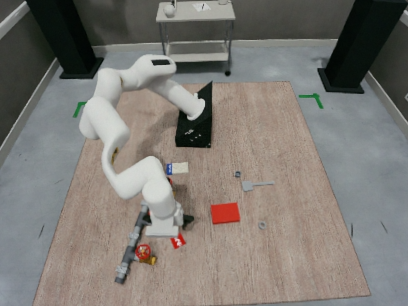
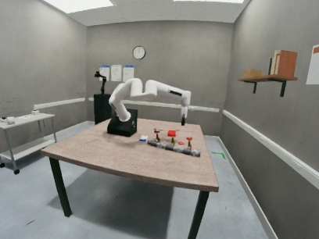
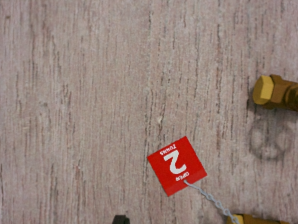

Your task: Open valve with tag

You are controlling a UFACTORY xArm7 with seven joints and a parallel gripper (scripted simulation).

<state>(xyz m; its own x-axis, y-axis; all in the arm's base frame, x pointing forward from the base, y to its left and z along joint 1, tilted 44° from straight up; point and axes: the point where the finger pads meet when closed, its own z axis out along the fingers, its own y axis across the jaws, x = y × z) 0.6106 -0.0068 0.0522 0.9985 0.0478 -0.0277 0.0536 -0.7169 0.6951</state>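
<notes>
The red square tag is 20 cm below my hand and 1 cm behind it. The rest, counted from my hand: grey key-shaped tool: 35 cm to the left, 28 cm behind, 19 cm below; then white card: 36 cm behind, 19 cm below, 4 cm to the right; then red block: 20 cm to the left, 18 cm below, 13 cm behind.
</notes>
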